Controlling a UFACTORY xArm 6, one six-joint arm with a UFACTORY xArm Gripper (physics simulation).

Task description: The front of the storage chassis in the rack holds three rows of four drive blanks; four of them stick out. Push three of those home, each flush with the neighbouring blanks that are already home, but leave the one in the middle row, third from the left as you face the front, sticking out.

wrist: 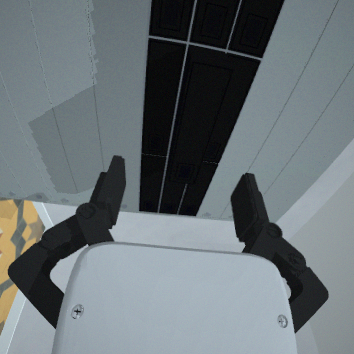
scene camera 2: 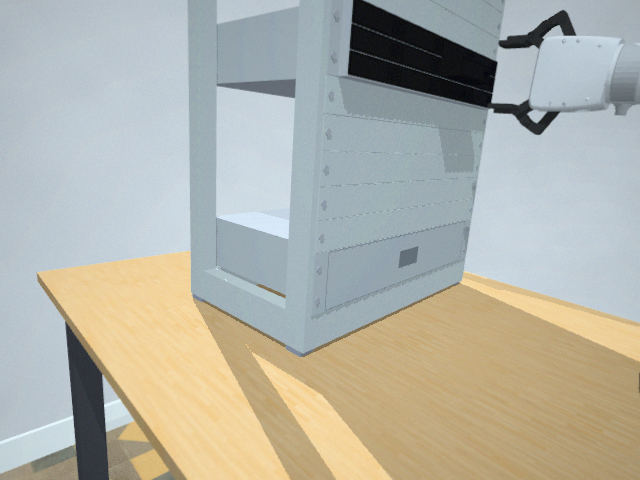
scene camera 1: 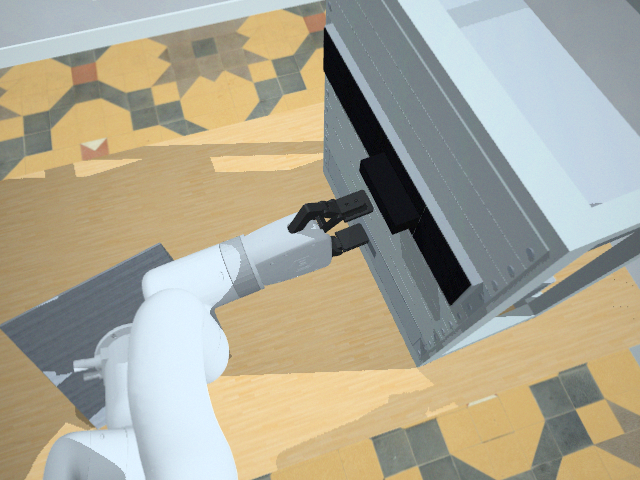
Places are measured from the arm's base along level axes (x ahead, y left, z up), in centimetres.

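Pixels of known places: gripper, fingertip midpoint: [wrist: 181, 177] [scene camera 2: 495, 76] [scene camera 1: 366, 217].
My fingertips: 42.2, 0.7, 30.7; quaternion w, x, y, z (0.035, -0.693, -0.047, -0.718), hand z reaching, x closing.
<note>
Behind a point stands the place of what it marks, as x, y, z.
The storage chassis [scene camera 1: 440, 260] {49.0, -8.0, 31.5} [scene camera 2: 387, 49] {45.6, 23.3, 31.1} [wrist: 161, 100] {47.7, 4.2, 28.5} shows as a black band of drive blanks in the rack. One blank [scene camera 1: 395, 198] {46.2, 1.5, 32.5} [wrist: 206, 105] {44.0, 5.7, 31.5} clearly sticks out, in the middle row, third from the left; it hides part of the row above. The blanks beside it in the second column [wrist: 212, 20] {47.0, 10.6, 31.1} look level with each other, as do those visible in the fourth column [wrist: 170, 197] {49.1, -9.0, 31.1}. My gripper [scene camera 1: 368, 221] {42.2, 0.7, 30.7} [scene camera 2: 495, 75] {42.2, 0.7, 30.7} [wrist: 181, 177] {42.2, 0.7, 30.7} is open and empty in front of the chassis. In the wrist view its fingers lie either side of the band.
The grey rack [scene camera 1: 568, 222] {52.7, -13.6, 51.0} [scene camera 2: 307, 206] {46.9, 34.2, 10.8} stands on the wooden table [scene camera 1: 310, 320] {33.5, -0.5, -10.4} [scene camera 2: 439, 372] {32.9, 21.0, -10.4}. Flat grey panels [scene camera 2: 392, 170] {47.8, 17.0, 15.2} [wrist: 295, 75] {48.8, 8.2, 39.6} fill its front above and below the chassis. The white arm [scene camera 1: 175, 361] {17.6, -13.6, 40.9} reaches in from the front, over a dark mounting plate [scene camera 1: 67, 320] {-6.8, 5.7, 9.3}.
</note>
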